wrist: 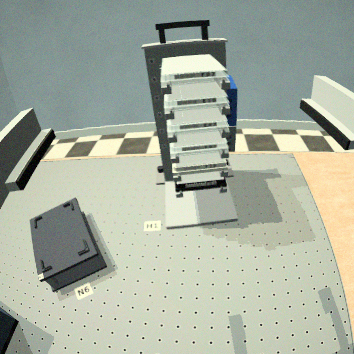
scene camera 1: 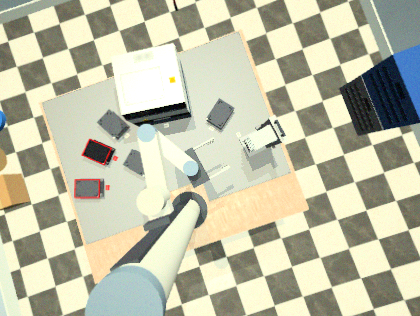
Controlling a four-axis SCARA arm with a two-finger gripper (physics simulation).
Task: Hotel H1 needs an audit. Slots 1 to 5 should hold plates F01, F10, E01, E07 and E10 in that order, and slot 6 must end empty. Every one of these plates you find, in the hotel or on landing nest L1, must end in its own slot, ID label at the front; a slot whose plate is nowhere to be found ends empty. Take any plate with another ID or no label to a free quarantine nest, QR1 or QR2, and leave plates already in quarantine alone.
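Places are measured from the arm's base along level axes (x left, y down, z back), in centimetres.
Pixels of known places: gripper, fingertip midpoint: [wrist: 176, 96] [scene camera 1: 221, 152].
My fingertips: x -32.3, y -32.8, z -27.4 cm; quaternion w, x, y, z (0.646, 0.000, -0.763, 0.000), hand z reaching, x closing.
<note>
Ahead of a thing's pixels: the offset from my fingertips to its top centre. "*": to the spot under its first point.
Hotel H1 [scene camera 1: 260, 140] [wrist: 154, 110] stands upright at the right of the table, its slot fronts facing the wrist camera. Several pale plates @[dx -23.0, dy +6.6, dz -0.5 cm] [wrist: 195, 90] are stacked in it. Labels show along their front edges but are too blurred to read surely. The lowest level shows a dark front with a pale patterned strip. My gripper [scene camera 1: 211, 158] [wrist: 176, 96] is open and empty, its fingers wide apart, on the arm side of the hotel and apart from it. Two red-outlined nests @[* dx +75.3, dy +26.5, dz -28.7 cm] [scene camera 1: 98, 152] @[* dx +88.2, dy +26.5, dz -8.2 cm] [scene camera 1: 89, 188] are at the left; the upper looks blacker. Their names and L1's are not readable.
A dark nest @[dx -8.8, dy +25.9, dz -26.0 cm] [scene camera 1: 220, 114] [wrist: 65, 240] marked N6 lies left of the hotel in the wrist view. Two more dark nests @[* dx +60.1, dy +26.5, dz -43.0 cm] [scene camera 1: 113, 124] @[* dx +54.9, dy +26.5, dz -14.5 cm] [scene camera 1: 134, 162] lie left of centre. A big white device @[dx +25.0, dy +6.8, dz -52.9 cm] [scene camera 1: 142, 85] stands at the table's back. The arm's upper link [scene camera 1: 152, 170] covers part of one nest.
</note>
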